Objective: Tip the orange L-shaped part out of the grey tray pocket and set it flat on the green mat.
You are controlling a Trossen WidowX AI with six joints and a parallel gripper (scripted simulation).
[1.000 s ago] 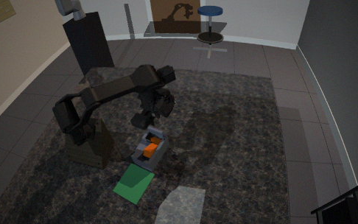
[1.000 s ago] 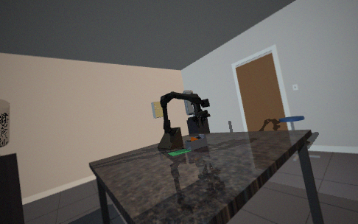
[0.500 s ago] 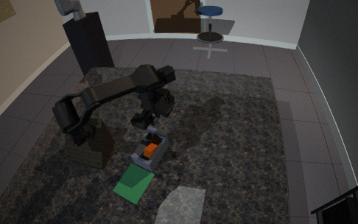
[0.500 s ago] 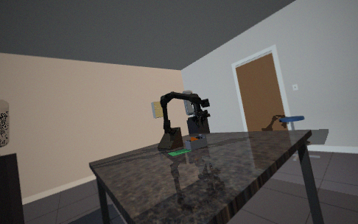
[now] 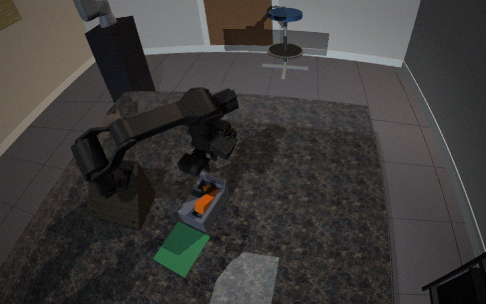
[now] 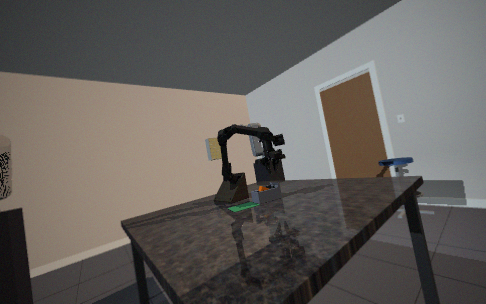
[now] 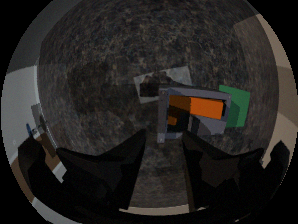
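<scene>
The orange L-shaped part is 100 mm below my gripper tip, 50 mm to the right of it and 20 mm behind it. The rest, counted from my gripper tip: green mat (220 mm to the right, 160 mm below, 50 mm behind).
</scene>
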